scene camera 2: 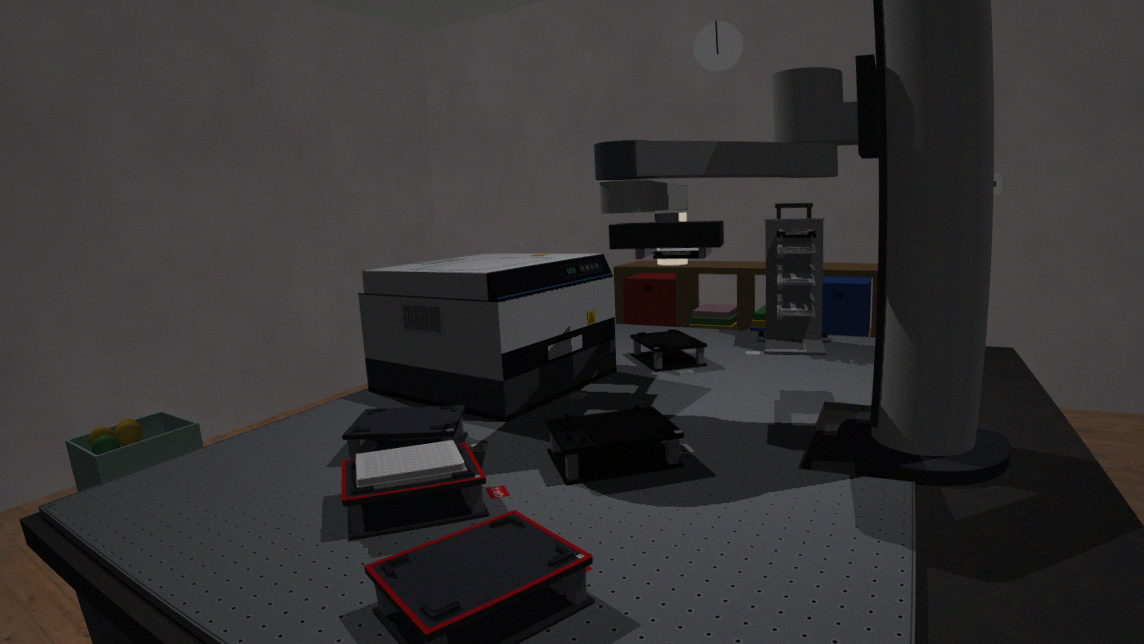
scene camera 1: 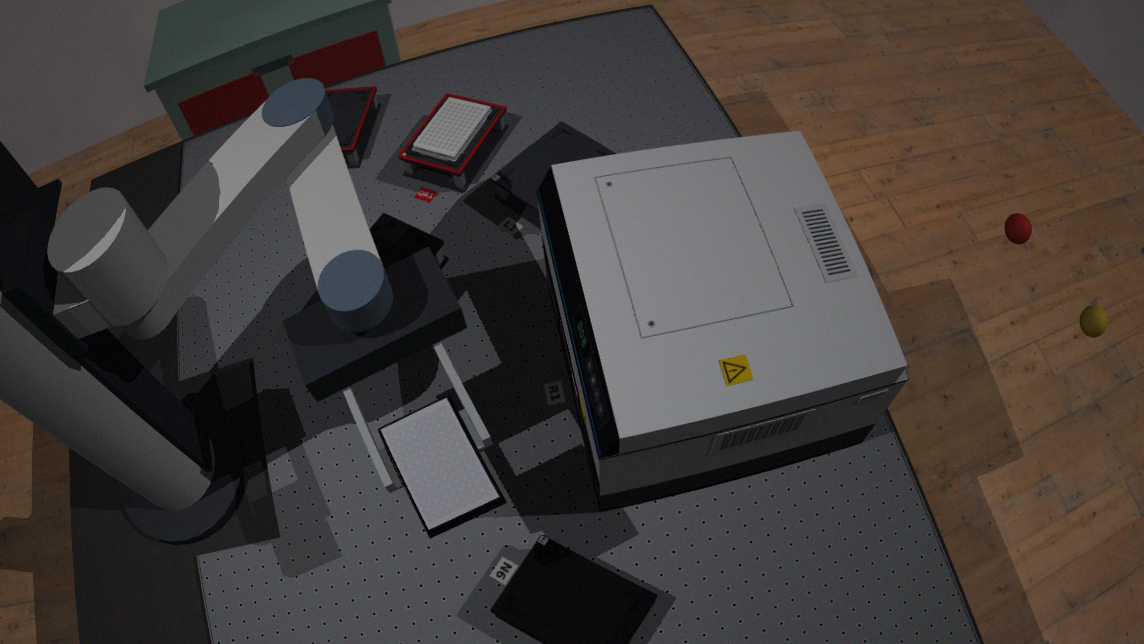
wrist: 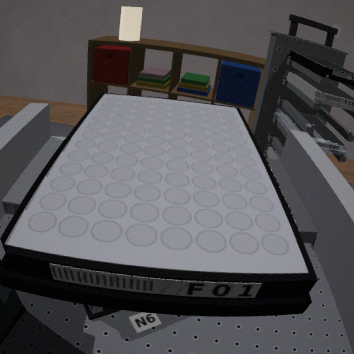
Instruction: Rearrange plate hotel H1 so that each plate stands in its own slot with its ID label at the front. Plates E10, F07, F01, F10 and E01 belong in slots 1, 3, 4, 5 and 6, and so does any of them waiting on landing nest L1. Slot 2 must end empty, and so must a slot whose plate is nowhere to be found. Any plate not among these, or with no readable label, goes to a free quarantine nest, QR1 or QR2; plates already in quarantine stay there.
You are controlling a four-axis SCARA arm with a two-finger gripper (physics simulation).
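Frame: origin at the arm's base, x ahead, y left, z up, level; millimetres.
Seen in the pictures: gripper, fingertip midpoint: [scene camera 1: 438, 465] [wrist: 166, 135]; arm's base at its link origin: [scene camera 2: 921, 449] [scene camera 1: 182, 469].
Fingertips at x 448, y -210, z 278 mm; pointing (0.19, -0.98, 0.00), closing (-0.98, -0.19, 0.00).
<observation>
Pixels of each thing's top centre, then the offset from my fingertips to it.
- plate F01 at its top centre: [wrist: 165, 146] [scene camera 1: 437, 462] [scene camera 2: 680, 248] dx -1, dy +5, dz -3 mm
- red-edged quarantine nest at its top centre: [scene camera 2: 408, 464] [scene camera 1: 452, 128] dx +120, dy +645, dz -209 mm
- white plate at its top centre: [scene camera 2: 408, 458] [scene camera 1: 451, 125] dx +120, dy +645, dz -201 mm
- red-edged nest at its top centre: [scene camera 2: 476, 557] [scene camera 1: 334, 116] dx -80, dy +774, dz -209 mm
- large white instrument at its top centre: [scene camera 1: 728, 258] [scene camera 2: 485, 261] dx +362, dy +142, dz -14 mm
- Nest N6 at its top centre: [scene camera 1: 573, 604] [scene camera 2: 667, 336] dx +85, dy -138, dz -209 mm
My gripper [scene camera 1: 439, 465] [scene camera 2: 672, 253] [wrist: 166, 135] is shut on plate F01 [scene camera 1: 440, 456] [scene camera 2: 678, 251] [wrist: 157, 150], a white-topped plate with a black edge, held level in the air. Its barcode and "F01" label face the wrist camera. Hotel H1 [scene camera 2: 771, 296] [wrist: 266, 82] stands at the far end, with plates or shelves at several levels; their labels are too small to read. A red-edged quarantine nest [scene camera 1: 433, 165] [scene camera 2: 425, 493] bears a white plate [scene camera 1: 452, 128] [scene camera 2: 409, 464]. The other red-edged nest [scene camera 1: 352, 116] [scene camera 2: 480, 568] is empty.
A large white instrument [scene camera 1: 696, 240] [scene camera 2: 432, 320] stands beside the arm. A dark nest [scene camera 1: 556, 160] [scene camera 2: 404, 420], apparently L1, stands near it. Another dark nest [scene camera 1: 404, 236] [scene camera 2: 614, 429] stands near the arm. Nest N6 [scene camera 1: 572, 596] [scene camera 2: 668, 341] stands toward the hotel.
</observation>
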